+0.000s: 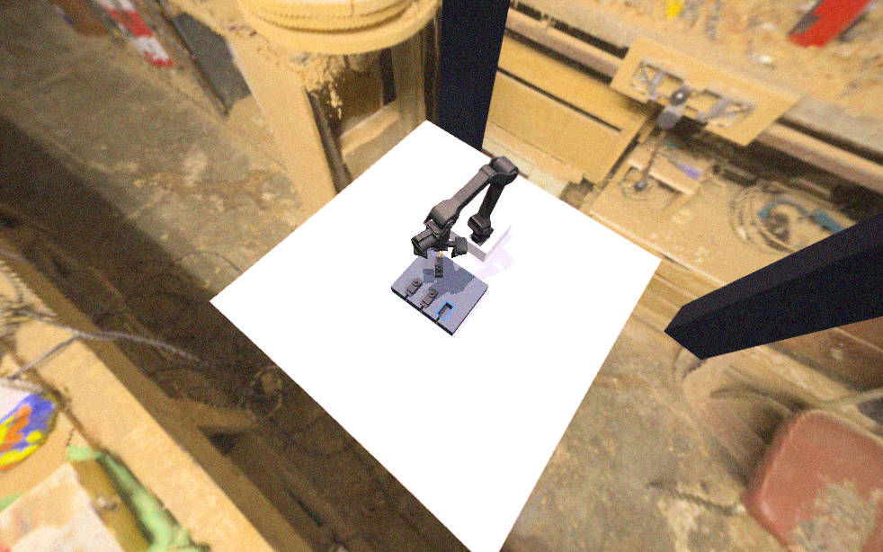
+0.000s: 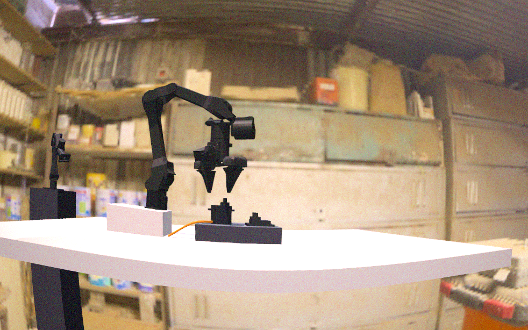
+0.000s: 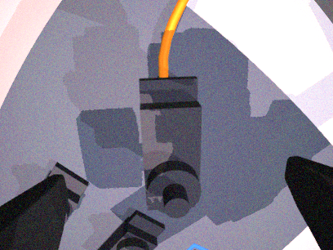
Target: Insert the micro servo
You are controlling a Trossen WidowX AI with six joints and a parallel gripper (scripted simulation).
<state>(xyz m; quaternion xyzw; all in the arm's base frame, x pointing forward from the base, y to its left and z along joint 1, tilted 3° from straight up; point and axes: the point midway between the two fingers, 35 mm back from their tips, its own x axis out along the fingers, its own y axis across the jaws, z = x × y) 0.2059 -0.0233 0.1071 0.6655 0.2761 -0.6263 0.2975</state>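
The grey deck is 10 mm ahead of my gripper tip, 50 mm to the left of it and 120 mm below it.
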